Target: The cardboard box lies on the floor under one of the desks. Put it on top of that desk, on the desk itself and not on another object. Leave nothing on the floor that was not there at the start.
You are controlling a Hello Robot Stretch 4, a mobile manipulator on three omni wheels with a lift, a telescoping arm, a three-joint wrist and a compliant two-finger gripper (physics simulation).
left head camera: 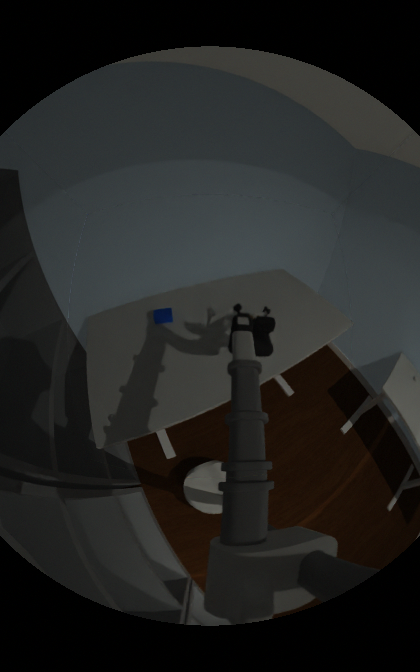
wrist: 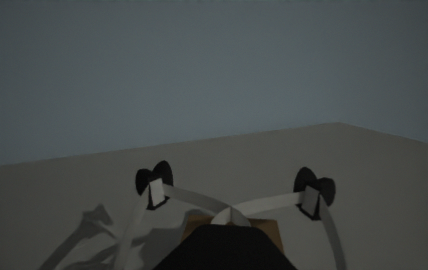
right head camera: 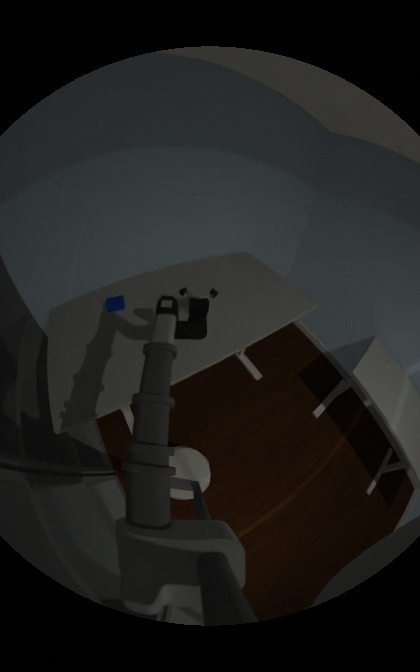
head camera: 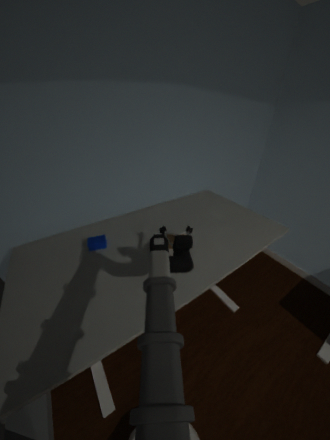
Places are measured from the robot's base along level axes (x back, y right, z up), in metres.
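Pixels of known places: gripper, between the fingertips: [wrist: 232,179] [head camera: 175,228].
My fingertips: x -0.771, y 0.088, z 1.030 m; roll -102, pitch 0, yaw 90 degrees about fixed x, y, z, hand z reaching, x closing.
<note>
Behind a point stands the place of what it marks.
The cardboard box [head camera: 171,241] @(x -0.733, y 0.065, z 0.974 m) [wrist: 272,231] @(x -0.763, y 0.128, z 0.982 m) is on top of the light grey desk [head camera: 240,220] @(x -0.992, y 0.567, z 0.922 m) [left head camera: 305,312] [right head camera: 260,290] [wrist: 375,175] @(x -1.048, y 0.369, z 0.922 m), mostly hidden by the gripper. In the wrist view its brown edges show at the bottom, behind the dark gripper body. My gripper [head camera: 176,230] @(x -0.771, y 0.088, z 1.030 m) [left head camera: 252,309] [right head camera: 198,292] [wrist: 232,179] @(x -0.771, y 0.088, z 1.030 m) is open, with its fingertips wide apart. It is above the desk and over the box, and the fingertips hold nothing between them.
A blue block [head camera: 97,243] @(x -0.740, y -0.324, z 0.963 m) [left head camera: 163,316] [right head camera: 115,303] lies on the desk, left of the gripper. A wall stands behind the desk. A second desk [left head camera: 402,385] [right head camera: 385,375] is at the right. A round white object [left head camera: 205,485] [right head camera: 192,465] is beneath the arm.
</note>
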